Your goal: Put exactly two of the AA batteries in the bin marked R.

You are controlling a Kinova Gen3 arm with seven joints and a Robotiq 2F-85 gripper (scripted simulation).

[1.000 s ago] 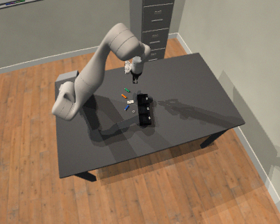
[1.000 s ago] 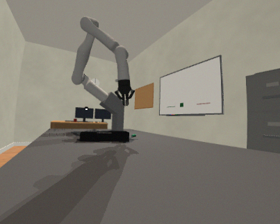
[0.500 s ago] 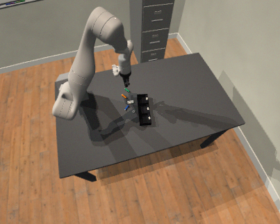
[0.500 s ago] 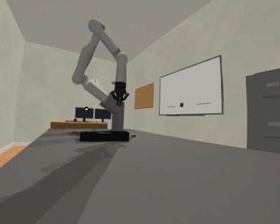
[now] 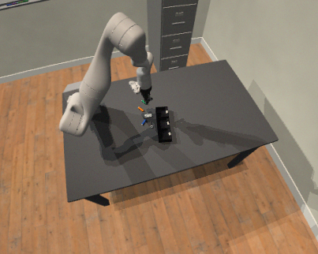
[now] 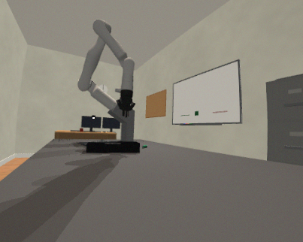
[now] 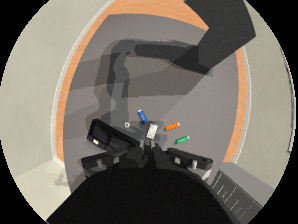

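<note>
The black bin lies 180 mm below my hand, 90 mm ahead of it and 80 mm to the right of it. Round my hand: orange AA battery (200 mm below, 80 mm to the left, 30 mm behind); then white block (200 mm below, 10 mm to the left, 10 mm ahead); then blue AA battery (200 mm below, 30 mm to the right, 30 mm behind).
</note>
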